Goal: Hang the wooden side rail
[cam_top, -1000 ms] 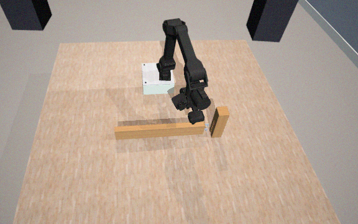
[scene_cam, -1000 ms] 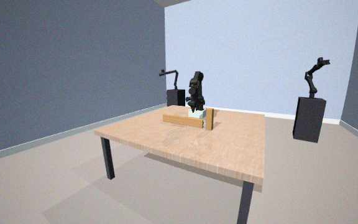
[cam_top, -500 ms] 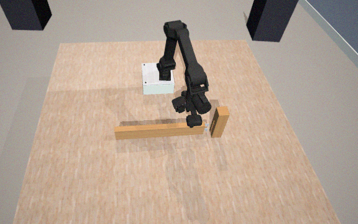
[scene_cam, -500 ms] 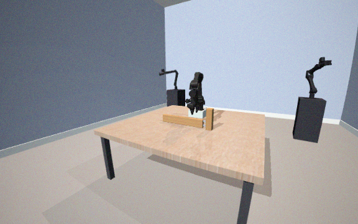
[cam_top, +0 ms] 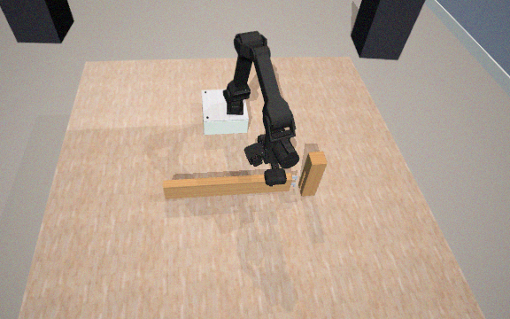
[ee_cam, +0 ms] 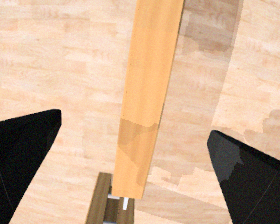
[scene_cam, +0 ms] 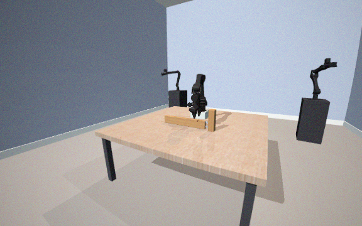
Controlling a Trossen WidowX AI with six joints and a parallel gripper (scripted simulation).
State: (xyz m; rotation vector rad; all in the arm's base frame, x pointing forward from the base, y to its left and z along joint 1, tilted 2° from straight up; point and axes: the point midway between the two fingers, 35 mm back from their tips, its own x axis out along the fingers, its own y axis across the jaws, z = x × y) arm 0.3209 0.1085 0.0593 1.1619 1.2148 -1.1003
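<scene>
My gripper tip is 140 mm to the right of the headboard post.
</scene>
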